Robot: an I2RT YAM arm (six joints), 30 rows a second.
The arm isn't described. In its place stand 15 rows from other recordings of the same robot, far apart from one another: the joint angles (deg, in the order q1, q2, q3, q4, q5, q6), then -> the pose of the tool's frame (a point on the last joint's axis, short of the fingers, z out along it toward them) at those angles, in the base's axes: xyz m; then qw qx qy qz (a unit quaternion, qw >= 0).
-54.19 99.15 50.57 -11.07 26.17 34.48 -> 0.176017 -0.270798 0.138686 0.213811 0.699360 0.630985 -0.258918
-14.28 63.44 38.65 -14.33 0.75 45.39 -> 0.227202 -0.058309 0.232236 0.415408 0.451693 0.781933 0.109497
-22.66 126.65 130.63 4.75 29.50 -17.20 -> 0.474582 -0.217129 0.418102 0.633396 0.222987 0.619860 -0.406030
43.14 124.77 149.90 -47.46 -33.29 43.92 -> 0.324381 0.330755 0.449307 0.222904 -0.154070 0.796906 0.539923
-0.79 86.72 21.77 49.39 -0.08 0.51 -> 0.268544 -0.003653 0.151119 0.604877 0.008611 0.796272 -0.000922
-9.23 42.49 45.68 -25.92 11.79 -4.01 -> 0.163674 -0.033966 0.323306 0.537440 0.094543 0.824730 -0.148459
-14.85 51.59 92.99 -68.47 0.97 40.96 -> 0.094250 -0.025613 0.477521 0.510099 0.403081 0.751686 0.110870
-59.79 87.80 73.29 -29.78 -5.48 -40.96 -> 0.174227 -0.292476 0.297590 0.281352 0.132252 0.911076 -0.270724
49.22 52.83 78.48 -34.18 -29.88 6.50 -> 0.090478 0.132048 0.468455 0.466133 -0.423337 0.620557 0.467349
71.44 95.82 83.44 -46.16 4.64 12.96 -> 0.116068 0.336641 0.288829 0.226844 -0.460214 0.844575 0.153092
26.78 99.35 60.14 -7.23 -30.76 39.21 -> 0.315621 0.179689 0.189812 0.165937 -0.000898 0.900751 0.401387
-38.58 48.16 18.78 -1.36 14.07 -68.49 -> 0.135398 -0.119080 0.186796 0.206006 -0.164126 0.849098 -0.457883
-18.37 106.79 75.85 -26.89 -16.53 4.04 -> 0.377890 -0.114815 0.200218 0.289272 0.145704 0.940486 0.102847
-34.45 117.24 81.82 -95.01 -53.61 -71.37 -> 0.274797 -0.153757 0.182719 0.151569 -0.117403 0.843812 0.501224
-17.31 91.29 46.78 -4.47 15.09 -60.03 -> 0.296876 -0.102231 0.166705 0.194343 -0.295340 0.881480 -0.313047
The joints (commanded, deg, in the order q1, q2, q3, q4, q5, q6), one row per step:
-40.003 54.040 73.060 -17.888 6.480 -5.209
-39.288 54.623 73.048 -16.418 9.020 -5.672
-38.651 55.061 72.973 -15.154 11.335 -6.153
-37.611 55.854 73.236 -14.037 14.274 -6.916
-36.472 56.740 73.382 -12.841 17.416 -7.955
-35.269 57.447 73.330 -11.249 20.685 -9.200
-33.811 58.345 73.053 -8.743 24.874 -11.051
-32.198 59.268 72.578 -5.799 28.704 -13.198
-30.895 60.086 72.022 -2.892 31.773 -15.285
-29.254 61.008 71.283 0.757 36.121 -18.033
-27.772 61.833 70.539 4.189 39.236 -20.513
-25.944 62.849 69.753 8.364 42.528 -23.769
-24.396 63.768 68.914 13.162 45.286 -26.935
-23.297 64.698 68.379 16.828 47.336 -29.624
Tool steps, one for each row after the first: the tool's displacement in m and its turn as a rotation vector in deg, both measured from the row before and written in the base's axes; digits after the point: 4 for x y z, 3 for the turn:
0.0031 -0.0016 0.0010 -0.818 -0.377 -1.837
0.0025 -0.0011 0.0007 -0.712 -0.281 -1.696
0.0041 -0.0010 0.0012 -0.719 0.034 -1.934
0.0050 -0.0012 0.0003 -0.744 0.346 -2.059
0.0045 -0.0004 0.0004 -1.006 0.201 -2.144
0.0058 -0.0006 0.0001 -1.429 0.239 -2.870
0.0067 0.0002 -0.0005 -1.534 0.308 -2.415
0.0060 0.0002 -0.0009 -1.396 0.292 -1.993
0.0066 0.0009 -0.0013 -1.513 0.354 -3.037
0.0063 0.0015 -0.0015 -1.285 0.304 -1.972
0.0075 0.0027 -0.0015 -1.525 0.502 -1.963
0.0062 0.0027 -0.0007 -1.614 -0.173 -1.751
0.0054 0.0017 -0.0010 -1.083 0.199 -1.451

